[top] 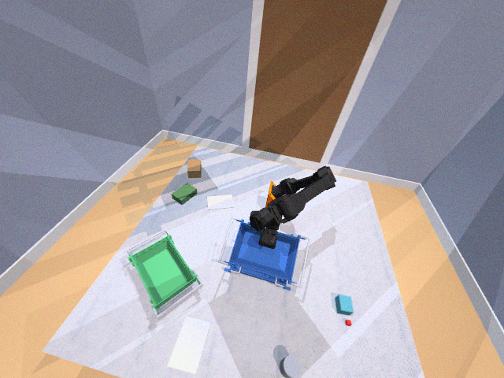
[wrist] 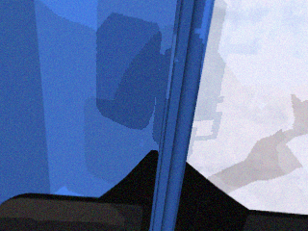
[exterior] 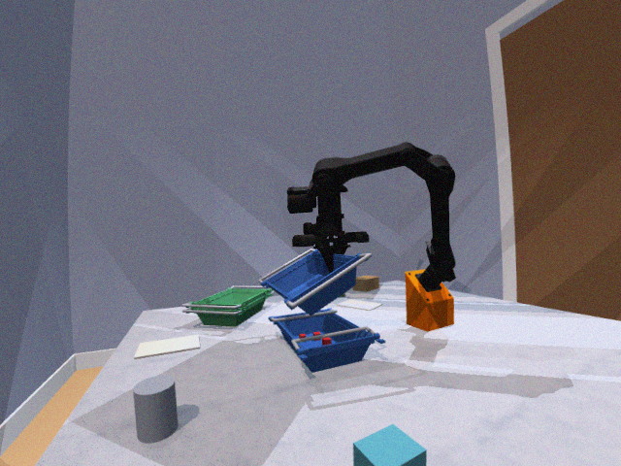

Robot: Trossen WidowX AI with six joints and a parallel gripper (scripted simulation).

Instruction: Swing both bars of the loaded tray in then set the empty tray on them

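My gripper tip is 70 mm short of the blue tray and 10 mm to the left of it. From my gripper tip the other things lie so: teal block (150 mm ahead, 360 mm to the left, 160 mm below); then grey cylinder (390 mm ahead, 140 mm to the left, 150 mm below); then red block (210 mm ahead, 380 mm to the left, 170 mm below).
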